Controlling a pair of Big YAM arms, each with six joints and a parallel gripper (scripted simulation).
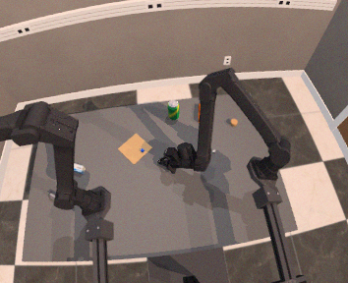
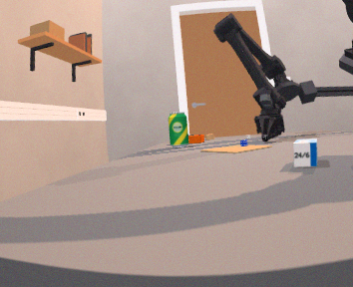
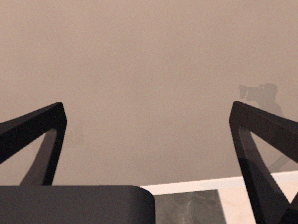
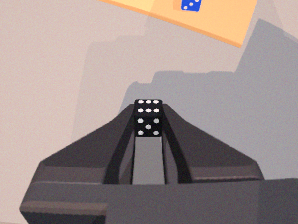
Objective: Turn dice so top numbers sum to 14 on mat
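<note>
The blue die is 90 mm ahead of my right hand, 90 mm to the left of it and 10 mm below it. From my right hand the other things lie so: mat (110 mm ahead, 130 mm to the left, 20 mm below); then black die (right at my right hand).
</note>
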